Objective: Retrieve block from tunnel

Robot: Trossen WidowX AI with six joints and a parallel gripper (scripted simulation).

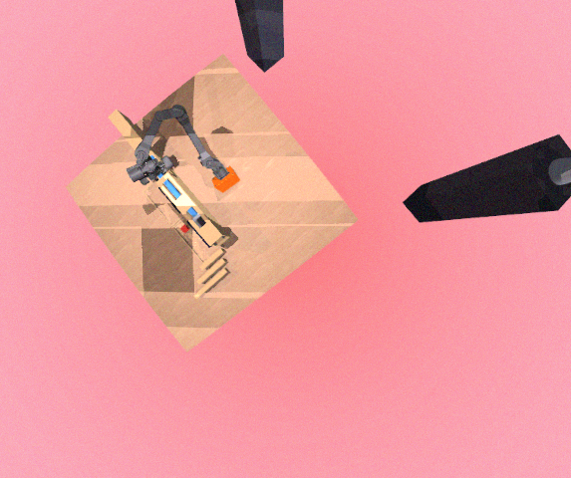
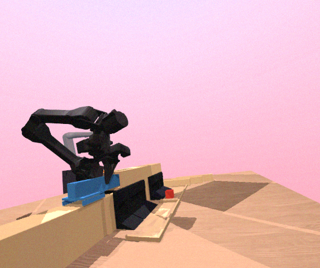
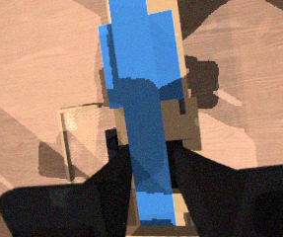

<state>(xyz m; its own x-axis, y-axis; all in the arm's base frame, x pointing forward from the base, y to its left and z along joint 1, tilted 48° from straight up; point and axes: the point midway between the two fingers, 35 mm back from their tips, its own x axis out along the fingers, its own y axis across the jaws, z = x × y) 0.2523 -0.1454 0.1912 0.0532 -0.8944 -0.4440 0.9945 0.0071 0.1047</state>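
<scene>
Now: gripper tip 50 mm above the tan covered tunnel, 30 mm to the right of it and 20 mm short of it. Also, from my gripper tip: red block (290 mm to the left, 120 mm ahead, 110 mm below).
</scene>
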